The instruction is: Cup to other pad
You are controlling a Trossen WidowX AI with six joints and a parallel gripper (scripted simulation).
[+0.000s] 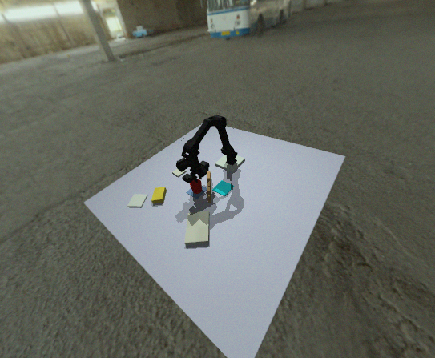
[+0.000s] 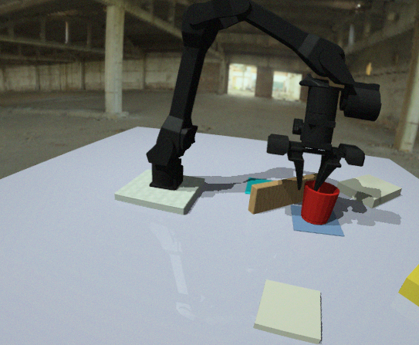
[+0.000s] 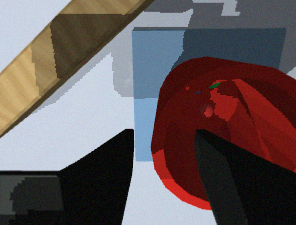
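My gripper tip is 30 mm short of the red cup and 20 mm above it. Round my gripper tip: blue pad (70 mm below, 30 mm ahead); green marble (50 mm below, 40 mm ahead, 20 mm to the left); blue marble (50 mm below, 20 mm ahead, 10 mm to the left).
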